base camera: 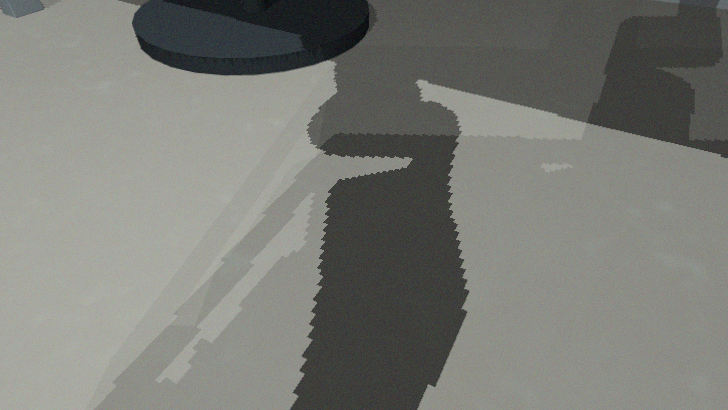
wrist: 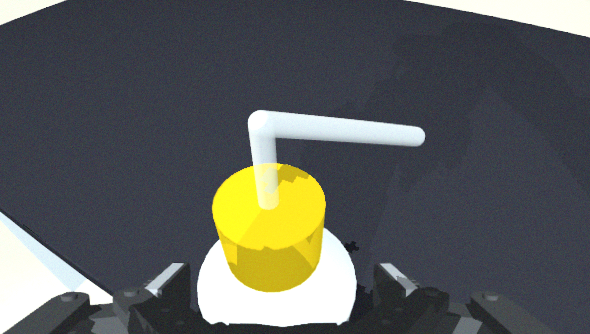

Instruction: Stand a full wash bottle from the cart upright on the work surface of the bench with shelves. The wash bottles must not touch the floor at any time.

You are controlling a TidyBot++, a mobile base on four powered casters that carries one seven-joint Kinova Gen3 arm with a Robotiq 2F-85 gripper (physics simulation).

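Places are measured from the arm's base along level axes (x back, y right, z up), in centimetres.
Pixels of known places: gripper, fingertip midpoint: point(wrist: 282, 284).
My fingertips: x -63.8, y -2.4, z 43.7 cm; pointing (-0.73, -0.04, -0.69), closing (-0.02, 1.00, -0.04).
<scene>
Ahead of a thing's pixels: the offset from my fingertips to its top centre. "*": to the spot under its first point. Level surfaces: height alone.
A wash bottle {dy +0.8, dx +0.8, dz +10.2 cm} point(wrist: 275, 305) with a white body, a yellow cap and a bent pale spout stands on a dark surface {dz -7.2 cm} point(wrist: 150, 125) in the wrist view. It looks upright, and the spout points right. My gripper point(wrist: 282, 284) is open, with one finger on each side of the bottle's body and a gap on both sides. The bottle's lower part is hidden by the gripper. The liquid inside cannot be made out. The bottle, the cart and the bench's shelves do not show in the base camera view.
In the base camera view a round dark base point(base camera: 229, 43) with a post stands on the pale floor {dz -83.4 cm} point(base camera: 101, 178) at the top left. A grey-blue block-shaped part {* dy -71.2, dx -39.6, dz -81.8 cm} point(base camera: 21, 7) shows at the top left corner. Dark shadows lie across the floor. The dark surface's edge shows at the wrist view's lower left.
</scene>
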